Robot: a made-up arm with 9 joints. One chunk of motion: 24 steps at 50 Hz.
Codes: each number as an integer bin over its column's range. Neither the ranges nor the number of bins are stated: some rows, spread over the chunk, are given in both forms.
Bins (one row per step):
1: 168 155 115 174 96 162 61 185 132
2: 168 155 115 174 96 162 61 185 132
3: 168 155 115 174 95 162 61 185 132
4: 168 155 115 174 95 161 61 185 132
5: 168 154 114 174 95 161 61 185 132
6: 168 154 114 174 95 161 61 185 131
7: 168 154 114 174 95 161 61 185 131
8: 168 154 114 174 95 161 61 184 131
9: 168 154 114 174 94 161 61 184 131
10: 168 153 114 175 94 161 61 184 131
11: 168 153 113 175 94 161 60 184 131
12: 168 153 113 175 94 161 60 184 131
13: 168 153 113 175 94 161 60 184 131
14: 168 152 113 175 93 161 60 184 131
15: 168 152 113 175 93 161 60 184 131
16: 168 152 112 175 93 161 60 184 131
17: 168 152 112 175 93 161 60 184 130
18: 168 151 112 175 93 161 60 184 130
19: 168 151 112 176 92 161 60 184 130
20: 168 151 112 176 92 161 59 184 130
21: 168 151 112 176 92 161 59 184 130
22: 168 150 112 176 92 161 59 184 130
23: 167 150 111 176 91 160 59 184 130
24: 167 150 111 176 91 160 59 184 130
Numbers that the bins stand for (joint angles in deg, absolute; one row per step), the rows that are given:
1: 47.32 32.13 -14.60 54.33 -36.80 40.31 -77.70 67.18 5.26
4: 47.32 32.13 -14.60 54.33 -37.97 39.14 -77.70 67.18 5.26
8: 47.32 30.96 -15.77 54.33 -37.97 39.14 -77.70 66.01 4.09
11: 47.32 29.79 -16.94 55.50 -39.14 39.14 -78.87 66.01 4.09
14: 47.32 28.63 -16.94 55.50 -40.31 39.14 -78.87 66.01 4.09
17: 47.32 28.63 -18.11 55.50 -40.31 39.14 -78.87 66.01 2.92
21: 47.32 27.46 -18.11 56.67 -41.48 39.14 -80.03 66.01 2.92
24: 46.15 26.29 -19.28 56.67 -42.65 37.97 -80.03 66.01 2.92
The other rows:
2: 47.32 32.13 -14.60 54.33 -36.80 40.31 -77.70 67.18 5.26
3: 47.32 32.13 -14.60 54.33 -37.97 40.31 -77.70 67.18 5.26
5: 47.32 30.96 -15.77 54.33 -37.97 39.14 -77.70 67.18 5.26
6: 47.32 30.96 -15.77 54.33 -37.97 39.14 -77.70 67.18 4.09
7: 47.32 30.96 -15.77 54.33 -37.97 39.14 -77.70 67.18 4.09
9: 47.32 30.96 -15.77 54.33 -39.14 39.14 -77.70 66.01 4.09
10: 47.32 29.79 -15.77 55.50 -39.14 39.14 -77.70 66.01 4.09
12: 47.32 29.79 -16.94 55.50 -39.14 39.14 -78.87 66.01 4.09
13: 47.32 29.79 -16.94 55.50 -39.14 39.14 -78.87 66.01 4.09
15: 47.32 28.63 -16.94 55.50 -40.31 39.14 -78.87 66.01 4.09
16: 47.32 28.63 -18.11 55.50 -40.31 39.14 -78.87 66.01 4.09
18: 47.32 27.46 -18.11 55.50 -40.31 39.14 -78.87 66.01 2.92
19: 47.32 27.46 -18.11 56.67 -41.48 39.14 -78.87 66.01 2.92
20: 47.32 27.46 -18.11 56.67 -41.48 39.14 -80.03 66.01 2.92
22: 47.32 26.29 -18.11 56.67 -41.48 39.14 -80.03 66.01 2.92
23: 46.15 26.29 -19.28 56.67 -42.65 37.97 -80.03 66.01 2.92

